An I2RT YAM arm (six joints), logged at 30 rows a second.
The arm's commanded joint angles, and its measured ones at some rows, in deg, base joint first. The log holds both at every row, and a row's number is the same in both.
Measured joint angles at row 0:
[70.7, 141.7, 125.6, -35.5, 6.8, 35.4]
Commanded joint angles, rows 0 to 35:
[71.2, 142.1, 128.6, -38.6, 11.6, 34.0]
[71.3, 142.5, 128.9, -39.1, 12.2, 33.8]
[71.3, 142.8, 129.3, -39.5, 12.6, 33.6]
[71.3, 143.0, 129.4, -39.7, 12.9, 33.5]
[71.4, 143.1, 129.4, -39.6, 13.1, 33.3]
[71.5, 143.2, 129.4, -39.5, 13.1, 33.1]
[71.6, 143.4, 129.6, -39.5, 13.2, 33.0]
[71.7, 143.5, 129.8, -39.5, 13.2, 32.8]
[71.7, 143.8, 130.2, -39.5, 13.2, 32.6]
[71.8, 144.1, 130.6, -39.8, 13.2, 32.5]
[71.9, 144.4, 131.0, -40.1, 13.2, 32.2]
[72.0, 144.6, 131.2, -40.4, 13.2, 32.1]
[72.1, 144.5, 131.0, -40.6, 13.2, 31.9]
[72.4, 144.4, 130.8, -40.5, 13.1, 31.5]
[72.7, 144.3, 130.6, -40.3, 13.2, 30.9]
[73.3, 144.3, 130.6, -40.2, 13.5, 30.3]
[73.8, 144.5, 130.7, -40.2, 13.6, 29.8]
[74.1, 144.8, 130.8, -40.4, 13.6, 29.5]
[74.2, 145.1, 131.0, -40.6, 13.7, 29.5]
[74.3, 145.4, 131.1, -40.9, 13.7, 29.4]
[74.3, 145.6, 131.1, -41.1, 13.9, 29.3]
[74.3, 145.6, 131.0, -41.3, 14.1, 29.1]
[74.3, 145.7, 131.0, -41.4, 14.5, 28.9]
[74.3, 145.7, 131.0, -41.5, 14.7, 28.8]
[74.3, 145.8, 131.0, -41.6, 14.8, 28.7]
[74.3, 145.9, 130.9, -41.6, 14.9, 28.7]
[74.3, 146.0, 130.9, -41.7, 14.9, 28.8]
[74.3, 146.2, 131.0, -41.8, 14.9, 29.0]
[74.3, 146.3, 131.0, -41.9, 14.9, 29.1]
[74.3, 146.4, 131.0, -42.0, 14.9, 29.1]
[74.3, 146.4, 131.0, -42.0, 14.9, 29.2]
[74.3, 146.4, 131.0, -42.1, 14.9, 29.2]
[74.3, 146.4, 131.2, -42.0, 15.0, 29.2]
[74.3, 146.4, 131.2, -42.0, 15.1, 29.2]
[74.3, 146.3, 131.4, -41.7, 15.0, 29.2]
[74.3, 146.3, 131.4, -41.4, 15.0, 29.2]
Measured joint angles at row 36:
[72.7, 145.0, 129.3, -40.2, 13.5, 29.5]
